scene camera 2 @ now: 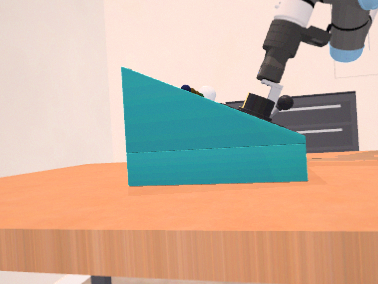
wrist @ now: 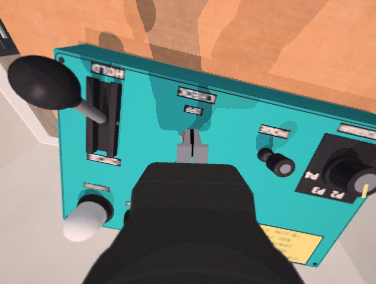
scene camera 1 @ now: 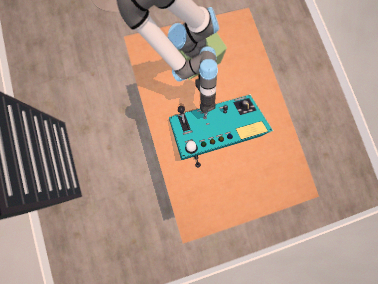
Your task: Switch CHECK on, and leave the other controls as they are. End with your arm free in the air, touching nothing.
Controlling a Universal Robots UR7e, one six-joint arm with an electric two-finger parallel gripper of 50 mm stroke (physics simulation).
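Frame: origin at the arm's base, x right, y ahead, z up, level; centimetres.
Where they show: gripper, fingertip midpoint: (wrist: 191, 137) (scene camera 1: 205, 113); arm's base, link origin: (scene camera 1: 194, 44).
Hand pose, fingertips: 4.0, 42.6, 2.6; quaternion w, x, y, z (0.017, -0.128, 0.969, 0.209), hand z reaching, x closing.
Things, the pixels of their top centre, and the offset from my fingertips, as dx, dy, dz. "spot": a spot on its surface instead.
- CHECK label, top centre: (wrist: 196, 96) +0.7, -3.4, -4.5
- OFF plate, surface spot: (wrist: 193, 110) spot: +0.5, -1.6, -3.9
- black ball lever, top centre: (wrist: 23, 94) (scene camera 2: 284, 94) (scene camera 1: 181, 108) +12.8, -3.8, +5.0
- MODE toggle, top centre: (wrist: 279, 178) (scene camera 1: 226, 108) -11.6, +0.5, +2.3
- PROGRAM knob, top centre: (scene camera 2: 256, 92) (wrist: 367, 192) (scene camera 1: 246, 103) -23.6, -0.5, +1.6
- white dome, surface spot: (wrist: 85, 222) (scene camera 2: 213, 91) spot: +11.2, +14.5, +7.6
A teal sloped control box (scene camera 1: 216, 130) (scene camera 2: 200, 135) (wrist: 140, 135) stands on the table. The CHECK label (wrist: 196, 94) and the OFF plate (wrist: 193, 110) show near its low edge in the wrist view. My gripper (scene camera 1: 205, 116) (scene camera 2: 275, 109) (wrist: 191, 137) is shut and holds nothing. Its fingertips are low at the panel, just past the OFF plate towards the panel's middle. The CHECK switch is mostly hidden by the fingers; a small pale bit shows beside the tips. Its position and any contact with it cannot be told.
A black ball lever (scene camera 1: 181, 109) (scene camera 2: 285, 102) (wrist: 44, 82), MODE toggle (scene camera 1: 225, 108) (wrist: 280, 164), PROGRAM knob (scene camera 1: 245, 105) (scene camera 2: 257, 105) (wrist: 362, 181) and white dome (scene camera 1: 191, 146) (scene camera 2: 207, 93) (wrist: 85, 222) rise around the gripper. A green block (scene camera 1: 217, 47) stands behind the arm.
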